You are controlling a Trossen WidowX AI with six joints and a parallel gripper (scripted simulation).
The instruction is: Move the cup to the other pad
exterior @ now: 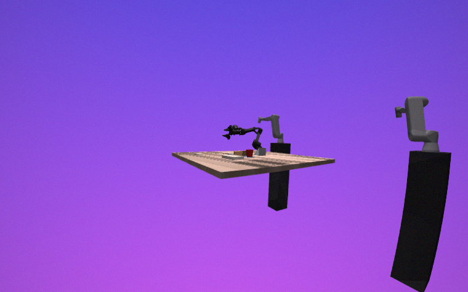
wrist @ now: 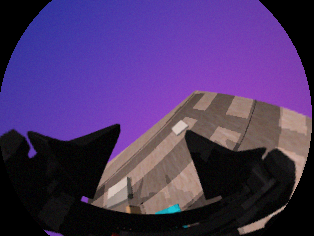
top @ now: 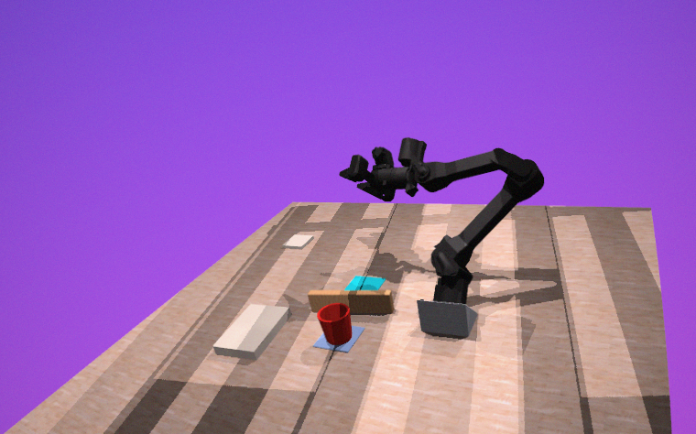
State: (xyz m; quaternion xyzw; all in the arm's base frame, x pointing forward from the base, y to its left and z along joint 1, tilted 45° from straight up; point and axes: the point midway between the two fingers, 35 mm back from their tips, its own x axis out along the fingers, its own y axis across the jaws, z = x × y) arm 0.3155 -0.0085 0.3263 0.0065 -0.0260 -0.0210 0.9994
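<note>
Right now the red cup is 14 cm behind my gripper tip, 36 cm to the left of it and 21 cm below it. Round my gripper tip: wooden block 11 cm behind, 25 cm to the left, 23 cm below; then white tile 27 cm ahead, 4 cm to the right, 24 cm below; then cyan pad 8 cm behind, 15 cm to the left, 25 cm below.
</note>
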